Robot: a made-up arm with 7 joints.
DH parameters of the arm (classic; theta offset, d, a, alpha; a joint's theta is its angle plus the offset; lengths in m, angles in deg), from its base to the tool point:
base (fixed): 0 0 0 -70
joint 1: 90 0 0 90
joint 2: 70 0 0 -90
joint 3: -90 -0.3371 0.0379 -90
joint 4: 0 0 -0.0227 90
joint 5: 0 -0.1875 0 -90
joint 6: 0 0 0 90
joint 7: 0 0 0 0
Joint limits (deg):
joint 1: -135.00..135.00
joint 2: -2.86..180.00
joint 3: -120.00..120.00
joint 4: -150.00..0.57
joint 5: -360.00..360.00
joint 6: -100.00..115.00
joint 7: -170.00..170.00
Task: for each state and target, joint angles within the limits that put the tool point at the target. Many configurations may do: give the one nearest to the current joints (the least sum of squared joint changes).
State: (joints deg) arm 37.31 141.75 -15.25 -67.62 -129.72 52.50 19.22
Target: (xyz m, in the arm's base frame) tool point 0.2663 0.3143 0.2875
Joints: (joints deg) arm 26.89 148.96 -14.06 -50.85 -129.72 52.50 19.22
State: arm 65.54 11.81 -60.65 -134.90 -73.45 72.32 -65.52
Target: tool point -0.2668 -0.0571 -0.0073
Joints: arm 99.90 47.72 -79.07 -139.83 -73.45 72.32 -65.52
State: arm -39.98 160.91 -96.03 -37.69 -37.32 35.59 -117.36
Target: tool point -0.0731 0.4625 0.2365
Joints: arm -41.77 131.87 -96.60 -27.12 -37.32 35.59 -117.36
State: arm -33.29 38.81 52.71 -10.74 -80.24 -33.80 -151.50
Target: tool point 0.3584 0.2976 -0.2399
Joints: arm -39.63 33.20 50.85 -28.23 -80.24 -33.80 -151.50
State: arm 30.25 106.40 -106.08 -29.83 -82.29 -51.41 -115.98
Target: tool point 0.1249 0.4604 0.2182
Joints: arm 61.66 135.83 -80.29 -27.13 -82.29 -51.41 -115.98
